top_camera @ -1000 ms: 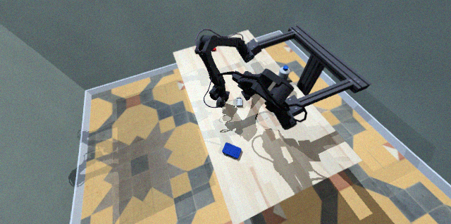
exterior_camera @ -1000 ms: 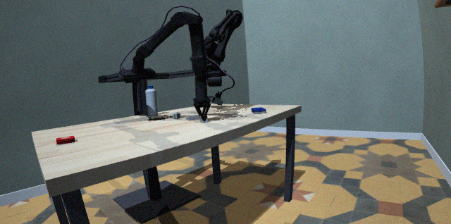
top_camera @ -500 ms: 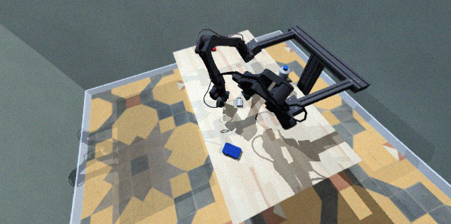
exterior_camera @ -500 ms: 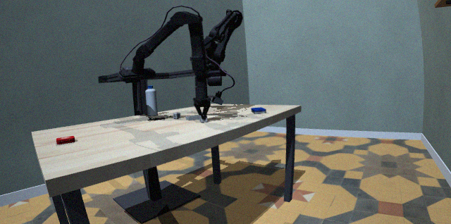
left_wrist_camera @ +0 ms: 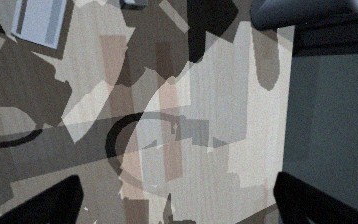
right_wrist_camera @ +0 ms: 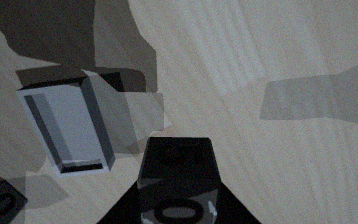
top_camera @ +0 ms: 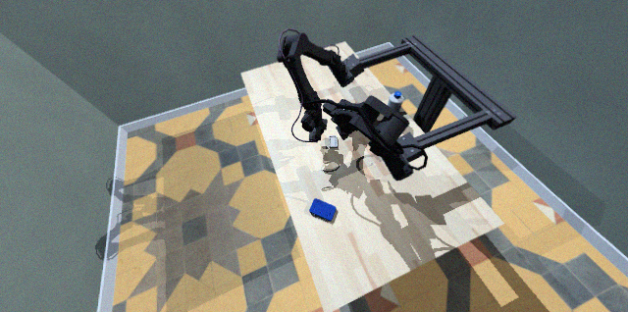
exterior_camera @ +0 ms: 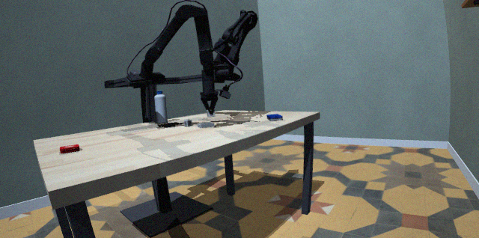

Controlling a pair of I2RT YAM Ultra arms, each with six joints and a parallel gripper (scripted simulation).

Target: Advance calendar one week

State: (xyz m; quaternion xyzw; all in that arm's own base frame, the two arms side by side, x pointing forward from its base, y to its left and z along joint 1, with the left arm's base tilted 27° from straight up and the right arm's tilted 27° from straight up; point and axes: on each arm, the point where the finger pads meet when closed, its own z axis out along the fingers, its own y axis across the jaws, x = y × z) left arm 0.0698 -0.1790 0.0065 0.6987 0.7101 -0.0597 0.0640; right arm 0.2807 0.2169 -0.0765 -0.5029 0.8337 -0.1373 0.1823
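My right gripper is now 80 mm past the calendar tray, 30 mm to the right of it and 70 mm above it. From my right hand the other things lie so: white bottle (460 mm behind, 20 mm to the right, 10 mm above); red object (50 mm behind, 670 mm to the right, 70 mm below); blue block (110 mm ahead, 370 mm to the left, 70 mm below).
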